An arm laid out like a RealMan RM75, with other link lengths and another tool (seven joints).
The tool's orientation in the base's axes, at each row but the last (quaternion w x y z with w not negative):
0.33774, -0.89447, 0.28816, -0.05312
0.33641, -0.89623, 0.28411, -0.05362
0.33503, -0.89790, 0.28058, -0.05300
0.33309, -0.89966, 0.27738, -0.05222
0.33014, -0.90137, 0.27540, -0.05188
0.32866, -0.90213, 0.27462, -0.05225
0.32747, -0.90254, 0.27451, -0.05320
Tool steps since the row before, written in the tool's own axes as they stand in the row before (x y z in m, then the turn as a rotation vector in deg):
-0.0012, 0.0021, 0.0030, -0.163, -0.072, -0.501
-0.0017, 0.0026, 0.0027, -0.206, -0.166, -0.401
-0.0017, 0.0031, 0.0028, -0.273, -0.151, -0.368
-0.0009, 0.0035, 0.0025, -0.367, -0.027, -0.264
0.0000, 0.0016, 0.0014, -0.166, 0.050, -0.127
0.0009, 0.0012, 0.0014, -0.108, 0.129, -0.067
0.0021, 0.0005, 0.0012, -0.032, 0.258, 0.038
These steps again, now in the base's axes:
-0.0011, 0.0011, -0.0035, -0.246, -0.154, 0.446
-0.0019, 0.0009, -0.0036, -0.208, -0.016, 0.433
-0.0021, 0.0006, -0.0040, -0.262, 0.030, 0.404
-0.0017, -0.0003, -0.0040, -0.370, 0.062, 0.254
-0.0004, -0.0002, -0.0021, -0.198, -0.015, 0.082
0.0006, -0.0004, -0.0019, -0.169, -0.062, -0.019
0.0019, -0.0008, -0.0014, -0.135, -0.125, -0.187

